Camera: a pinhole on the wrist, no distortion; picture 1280 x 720 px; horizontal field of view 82.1 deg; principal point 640.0 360.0 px. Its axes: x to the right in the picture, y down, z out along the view. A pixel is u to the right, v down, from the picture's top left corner.
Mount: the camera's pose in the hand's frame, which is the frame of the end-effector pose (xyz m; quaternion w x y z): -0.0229 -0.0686 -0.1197 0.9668 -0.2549 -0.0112 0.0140
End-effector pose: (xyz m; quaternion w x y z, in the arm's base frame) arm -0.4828 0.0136 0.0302 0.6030 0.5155 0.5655 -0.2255
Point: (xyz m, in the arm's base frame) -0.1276 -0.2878 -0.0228
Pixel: 745 282
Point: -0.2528 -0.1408 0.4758
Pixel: 44 682
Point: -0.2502 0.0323 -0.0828
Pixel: 1126 567
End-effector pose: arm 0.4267 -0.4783 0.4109 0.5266 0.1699 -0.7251 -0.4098
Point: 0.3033 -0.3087 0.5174
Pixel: 708 475
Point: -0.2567 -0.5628 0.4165
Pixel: outside the picture
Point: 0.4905 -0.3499 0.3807
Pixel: 208 620
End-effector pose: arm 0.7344 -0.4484 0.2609 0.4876 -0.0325 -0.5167 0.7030
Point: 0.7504 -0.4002 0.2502
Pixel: 1009 526
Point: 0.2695 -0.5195 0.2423
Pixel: 943 529
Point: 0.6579 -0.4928 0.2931
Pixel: 809 289
